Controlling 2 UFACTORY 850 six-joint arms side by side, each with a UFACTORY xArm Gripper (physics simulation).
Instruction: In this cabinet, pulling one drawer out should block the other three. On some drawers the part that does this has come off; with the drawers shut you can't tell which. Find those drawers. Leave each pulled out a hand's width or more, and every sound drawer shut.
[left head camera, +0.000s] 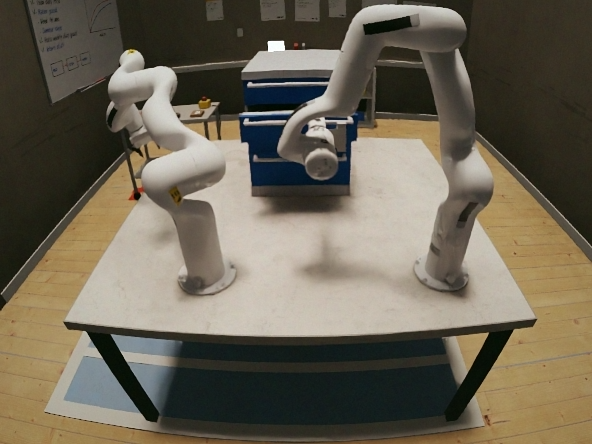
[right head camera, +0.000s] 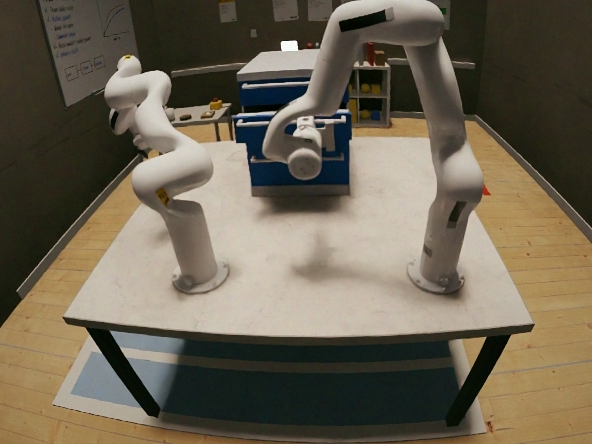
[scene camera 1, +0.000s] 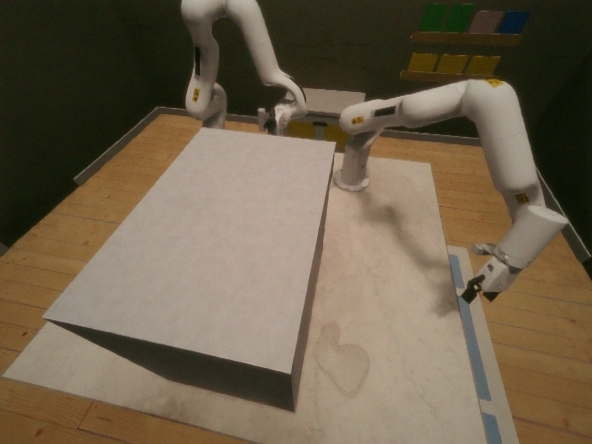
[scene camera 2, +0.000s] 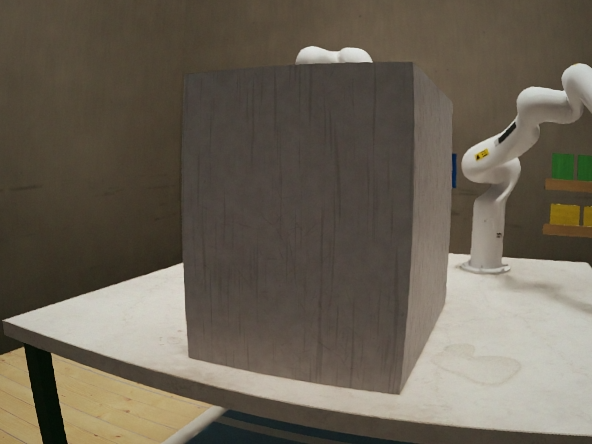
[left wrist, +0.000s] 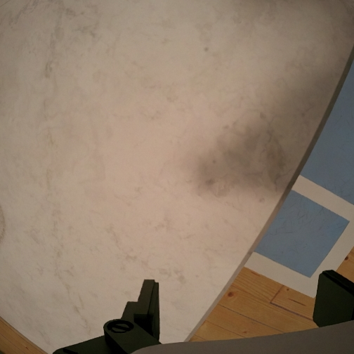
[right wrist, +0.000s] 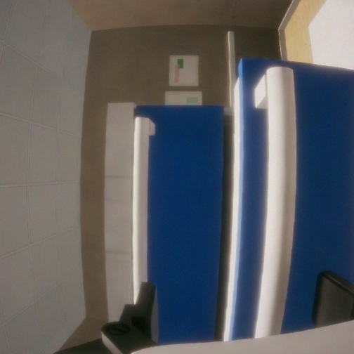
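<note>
The grey cabinet (left head camera: 292, 62) (right head camera: 275, 62) (scene camera 1: 200, 240) (scene camera 2: 300, 225) has blue drawers with white bar handles. The top drawer (left head camera: 265, 95) (right head camera: 262, 98) (right wrist: 185, 200) looks shut. Below a dark gap, a drawer (left head camera: 262, 134) (right head camera: 254, 134) (right wrist: 322, 175) stands pulled out; how far is unclear. A lower drawer (left head camera: 270, 175) (right head camera: 270, 175) looks shut. The fourth drawer cannot be made out. My right gripper (right wrist: 239, 305) is open at the pulled-out drawer, its fingers apart on either side of that handle. My left gripper (scene camera 1: 481, 296) (left wrist: 241, 303) is open and empty, away from the cabinet.
The cabinet stands on the pale table (left head camera: 280, 300) (scene camera 1: 390, 310) (scene camera 2: 100, 310). A side table (left head camera: 190, 111) (right head camera: 202, 117) with small items is at the back left. An open shelf unit with colored items is behind the cabinet at the right. A blue and white mat lies under the table.
</note>
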